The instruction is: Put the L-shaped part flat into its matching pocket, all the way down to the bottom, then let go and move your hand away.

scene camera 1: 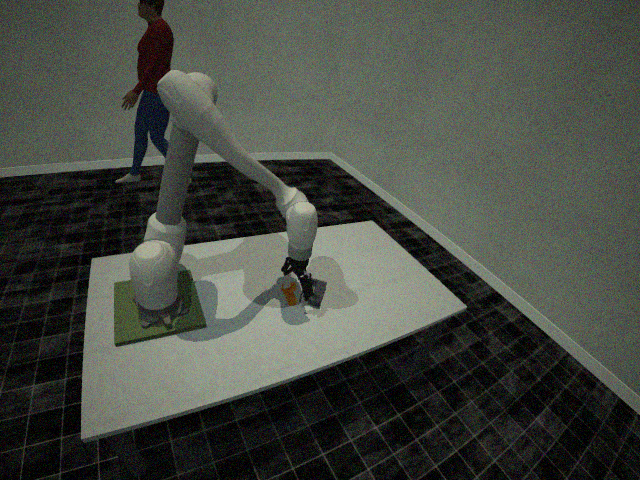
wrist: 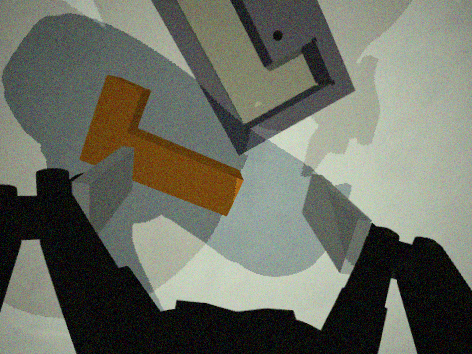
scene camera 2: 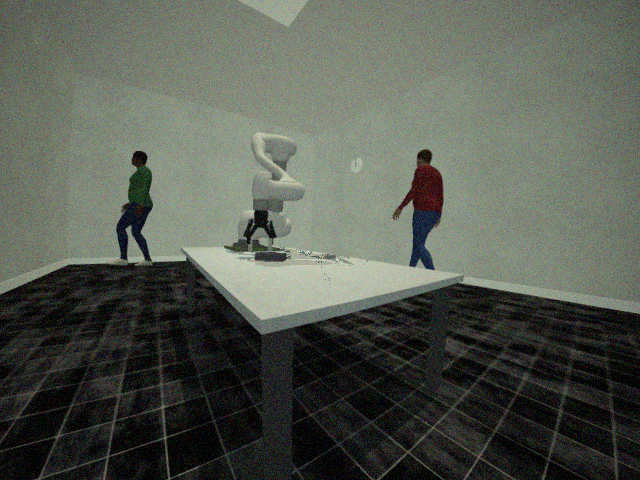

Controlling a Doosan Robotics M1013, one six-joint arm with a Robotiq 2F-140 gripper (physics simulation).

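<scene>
The orange L-shaped part lies flat on the white table, outside its pocket. In the wrist view its long arm points to the lower right and its short arm to the upper left. The pocket is an L-shaped recess in a dark grey block, just beyond the part. No part lies in the visible stretch of the pocket. My gripper is wide open and empty above the part. The left fingertip covers some of the part's near edge in the wrist view. The part cannot be made out in scene camera 2.
The arm's base stands on a green plate on the white table. A person in red and a person in green are on the floor beyond the table.
</scene>
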